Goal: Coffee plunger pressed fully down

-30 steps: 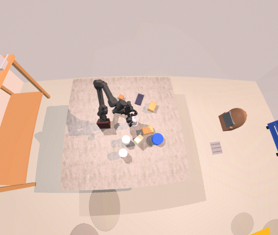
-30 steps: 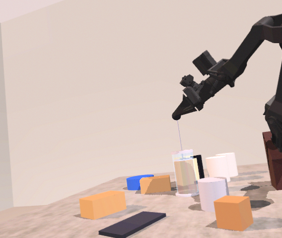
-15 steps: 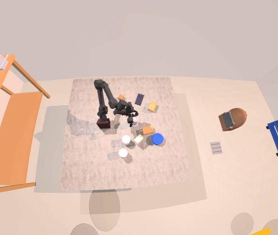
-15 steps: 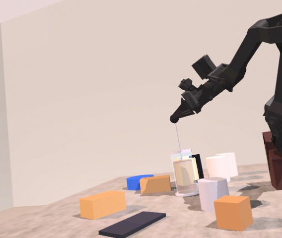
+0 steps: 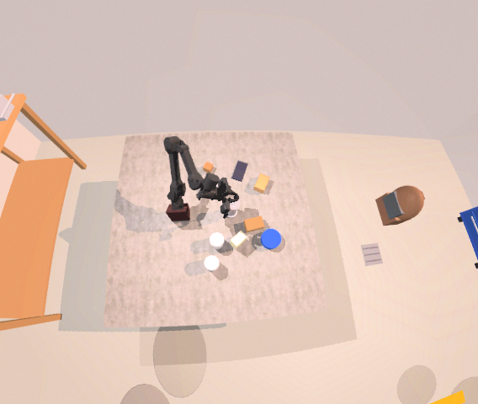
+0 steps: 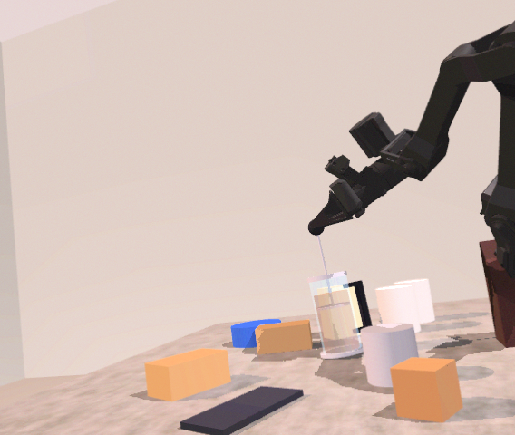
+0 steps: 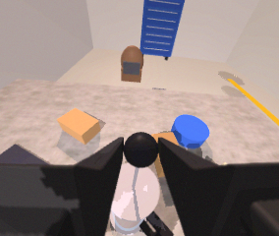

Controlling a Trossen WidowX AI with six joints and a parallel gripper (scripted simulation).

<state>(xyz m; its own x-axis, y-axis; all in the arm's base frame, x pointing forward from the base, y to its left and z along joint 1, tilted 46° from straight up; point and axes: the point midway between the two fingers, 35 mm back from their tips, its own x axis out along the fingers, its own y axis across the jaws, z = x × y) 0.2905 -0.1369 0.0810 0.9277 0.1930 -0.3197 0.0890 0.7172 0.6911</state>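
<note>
Right now the coffee press is 30 mm behind my gripper tip, 10 mm to the right of it and 120 mm below it. From my gripper tip the other things lie so: blue disc (180 mm ahead, 220 mm to the right, 210 mm below); grey cylinder (100 mm behind, 200 mm to the left, 200 mm below); cream block (20 mm behind, 190 mm to the right, 180 mm below).
</note>
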